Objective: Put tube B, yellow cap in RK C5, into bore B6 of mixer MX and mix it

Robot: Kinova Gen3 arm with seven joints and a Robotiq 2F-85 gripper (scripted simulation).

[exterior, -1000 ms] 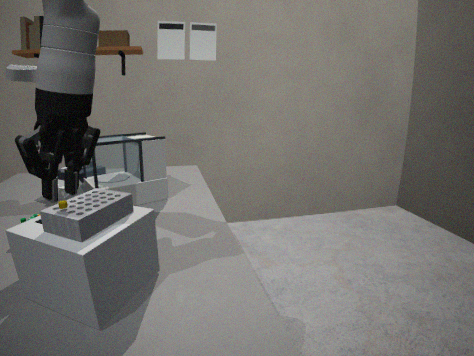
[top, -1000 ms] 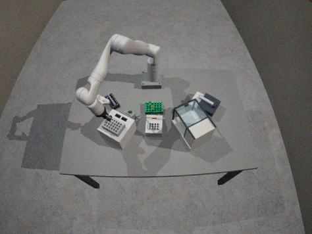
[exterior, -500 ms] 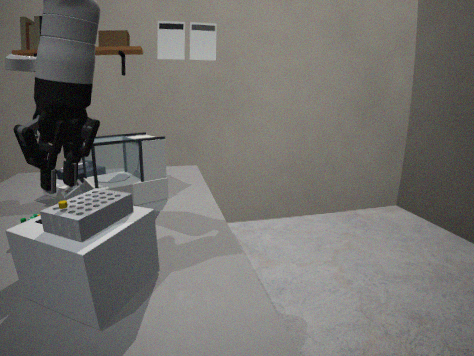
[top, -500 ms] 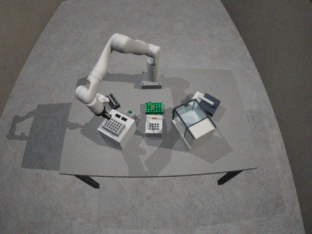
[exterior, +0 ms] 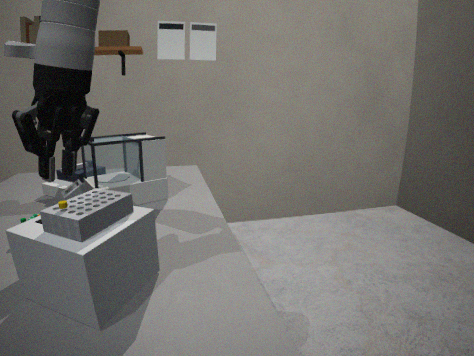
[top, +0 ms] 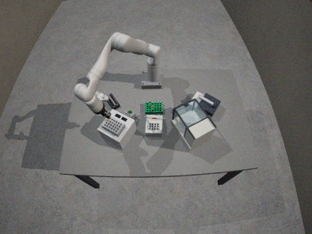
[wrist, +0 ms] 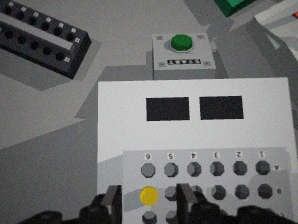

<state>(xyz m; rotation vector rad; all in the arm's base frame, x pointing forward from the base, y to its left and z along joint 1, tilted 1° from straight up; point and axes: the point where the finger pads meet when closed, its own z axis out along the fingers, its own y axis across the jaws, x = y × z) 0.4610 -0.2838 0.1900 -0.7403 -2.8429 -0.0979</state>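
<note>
My gripper is now 17 cm above the green start key, 13 cm past it and 12 cm to the right of it. The rest, counted from my hand: dry block 29 cm to the left, 21 cm below, 4 cm behind; dark magnet block 25 cm behind, 22 cm below, 3 cm to the right; grey mixer block 9 cm below, 4 cm to the left, 3 cm ahead.
</note>
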